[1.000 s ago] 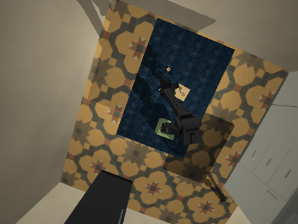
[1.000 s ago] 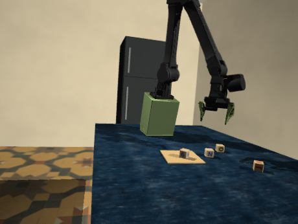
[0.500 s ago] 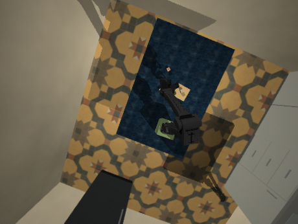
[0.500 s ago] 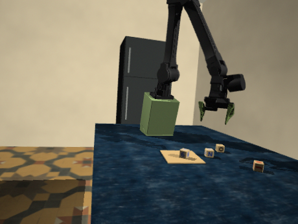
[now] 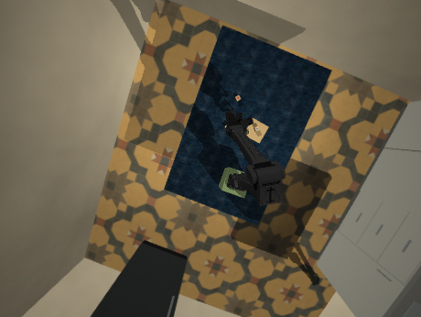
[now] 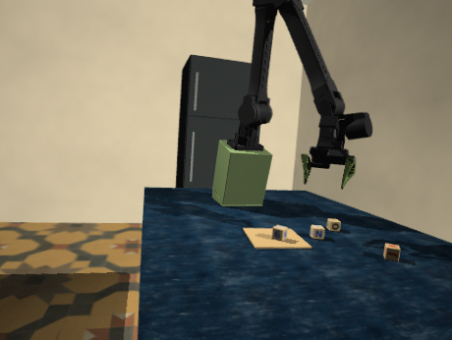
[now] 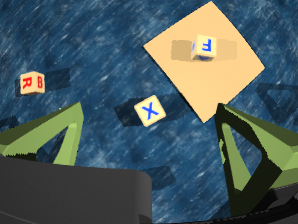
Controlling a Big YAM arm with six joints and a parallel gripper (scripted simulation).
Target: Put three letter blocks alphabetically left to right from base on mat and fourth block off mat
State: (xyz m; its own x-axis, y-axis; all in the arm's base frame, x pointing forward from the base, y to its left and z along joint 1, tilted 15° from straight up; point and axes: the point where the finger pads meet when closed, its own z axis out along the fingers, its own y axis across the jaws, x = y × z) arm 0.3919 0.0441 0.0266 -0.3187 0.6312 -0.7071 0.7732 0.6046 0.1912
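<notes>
Now: hand 150 mm above the tan mat, 120 mm to the left of it and 20 mm past it.
</notes>
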